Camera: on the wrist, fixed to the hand. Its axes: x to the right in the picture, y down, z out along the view.
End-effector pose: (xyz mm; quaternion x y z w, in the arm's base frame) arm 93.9 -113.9 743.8 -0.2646 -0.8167 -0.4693 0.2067
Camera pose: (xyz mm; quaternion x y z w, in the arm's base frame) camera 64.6 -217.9 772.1 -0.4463 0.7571 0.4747 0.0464
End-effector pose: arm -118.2 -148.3 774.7 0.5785 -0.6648 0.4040 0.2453
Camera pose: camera -93.7 -73.1 853.6 0.8228 -0.0244 0.2333 0.5177
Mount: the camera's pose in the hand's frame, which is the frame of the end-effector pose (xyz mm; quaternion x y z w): 14.5 -43.4 -101.9 0.0476 0.1407 -0.6848 0.7135
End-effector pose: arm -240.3 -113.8 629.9 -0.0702 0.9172 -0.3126 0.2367
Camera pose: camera -302.6 -97.3 721.1 0.6229 -0.6248 0.4387 0.1709
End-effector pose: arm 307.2 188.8 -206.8 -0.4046 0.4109 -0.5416 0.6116
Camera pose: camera 198.1 165.6 -201.1 -0.4647 0.0764 -0.8817 0.0269
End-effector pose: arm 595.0 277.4 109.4 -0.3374 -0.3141 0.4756 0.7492
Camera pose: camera 702.5 255.8 87.9 -0.0569 -0.3271 -0.2062 0.9205
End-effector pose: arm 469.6 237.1 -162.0 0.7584 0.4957 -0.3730 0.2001
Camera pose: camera 471.3 333.0 -104.8 -0.2636 -0.8834 0.3200 0.2185
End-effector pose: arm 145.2 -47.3 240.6 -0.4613 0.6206 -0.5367 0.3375
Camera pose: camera 56.2 -24.6 304.1 0.6625 -0.1488 0.7085 0.1921
